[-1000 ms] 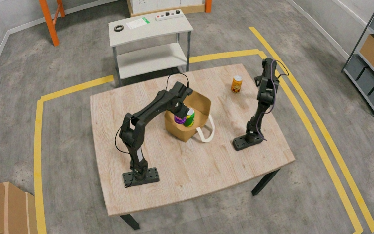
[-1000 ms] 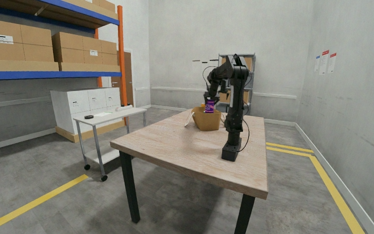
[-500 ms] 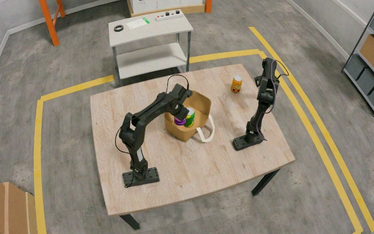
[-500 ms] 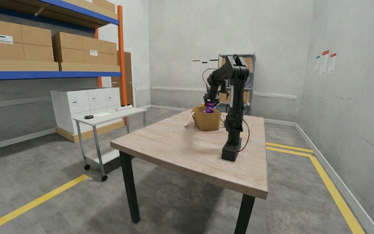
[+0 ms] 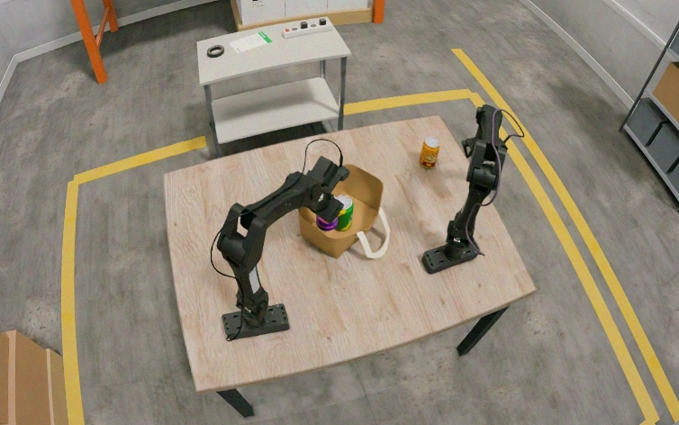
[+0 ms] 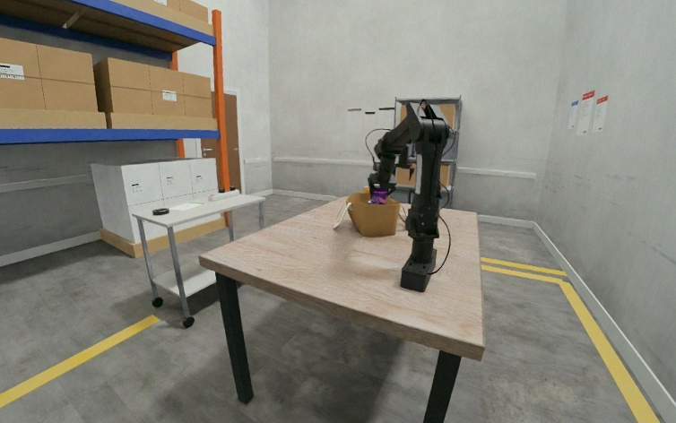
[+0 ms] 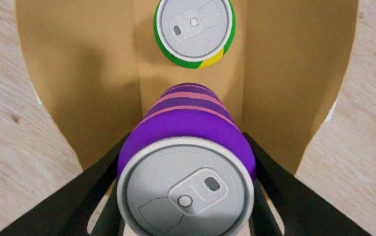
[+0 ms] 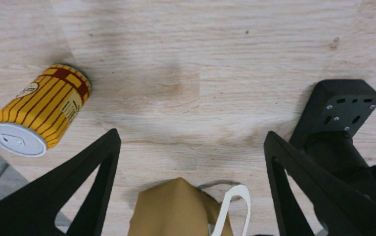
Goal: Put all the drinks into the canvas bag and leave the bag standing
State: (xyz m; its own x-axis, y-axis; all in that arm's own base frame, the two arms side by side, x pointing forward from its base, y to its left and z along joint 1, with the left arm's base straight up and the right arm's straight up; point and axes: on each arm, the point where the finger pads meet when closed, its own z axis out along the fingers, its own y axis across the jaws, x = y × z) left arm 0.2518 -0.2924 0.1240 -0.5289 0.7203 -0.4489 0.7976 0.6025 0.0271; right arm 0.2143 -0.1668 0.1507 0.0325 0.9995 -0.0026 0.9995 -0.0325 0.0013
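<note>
My left hand is 40 mm short of the green can, 70 mm to the left of it and 100 mm above it. From my left hand the other things lie so: orange can: 180 mm ahead, 480 mm to the right, 110 mm below; purple can: 20 mm below.
</note>
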